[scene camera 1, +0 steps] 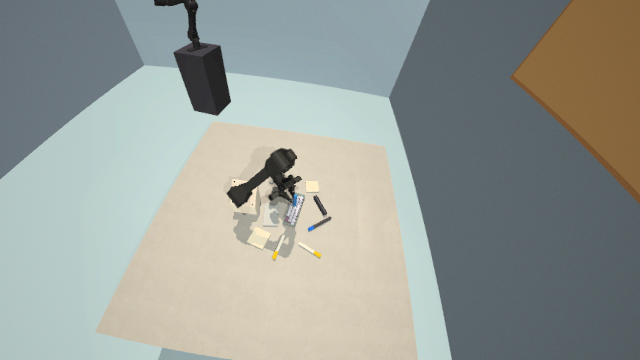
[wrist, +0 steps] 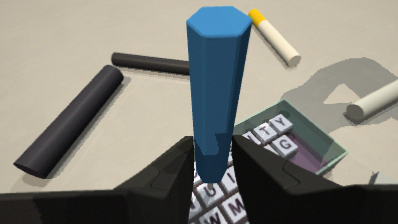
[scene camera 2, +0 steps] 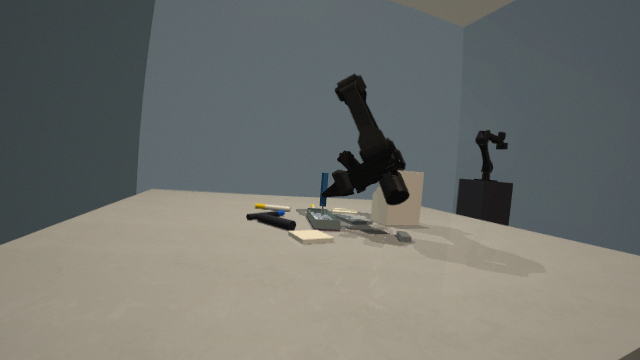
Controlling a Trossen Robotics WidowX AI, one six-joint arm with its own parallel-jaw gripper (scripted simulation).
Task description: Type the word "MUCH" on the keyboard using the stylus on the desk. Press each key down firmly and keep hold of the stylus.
Labels:
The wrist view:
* my gripper: 212, 144
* blue hexagonal stylus: 217, 44

